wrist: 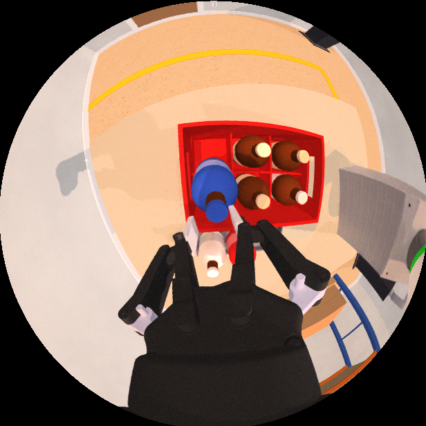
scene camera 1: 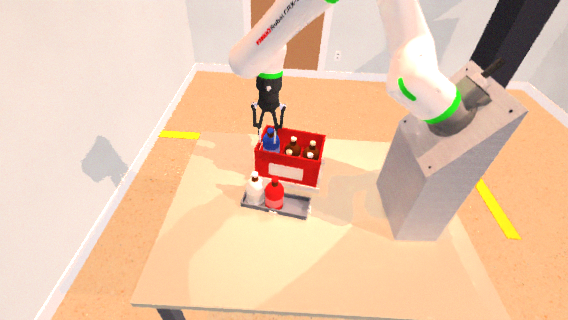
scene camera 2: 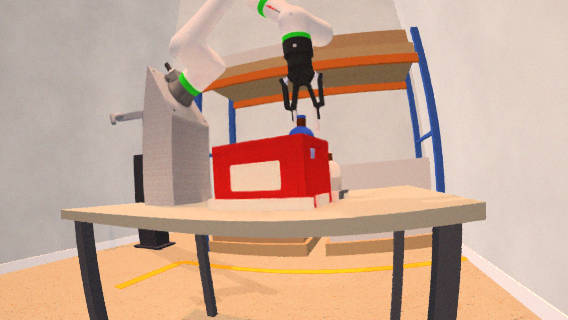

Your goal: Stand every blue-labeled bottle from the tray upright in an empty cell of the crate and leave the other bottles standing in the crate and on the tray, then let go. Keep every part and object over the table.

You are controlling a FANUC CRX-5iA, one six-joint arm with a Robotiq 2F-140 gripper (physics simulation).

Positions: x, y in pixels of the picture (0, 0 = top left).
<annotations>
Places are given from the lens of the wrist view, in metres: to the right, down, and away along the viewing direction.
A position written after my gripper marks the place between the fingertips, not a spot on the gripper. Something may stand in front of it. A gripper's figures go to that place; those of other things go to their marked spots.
my gripper (wrist: 212, 218): 0.00, 0.01, 0.22
white bottle (wrist: 211, 250): -0.01, 0.09, 0.35
blue bottle (wrist: 214, 188): 0.00, -0.04, 0.19
The marked spots on the blue bottle and the white bottle are 0.20 m apart.
</annotations>
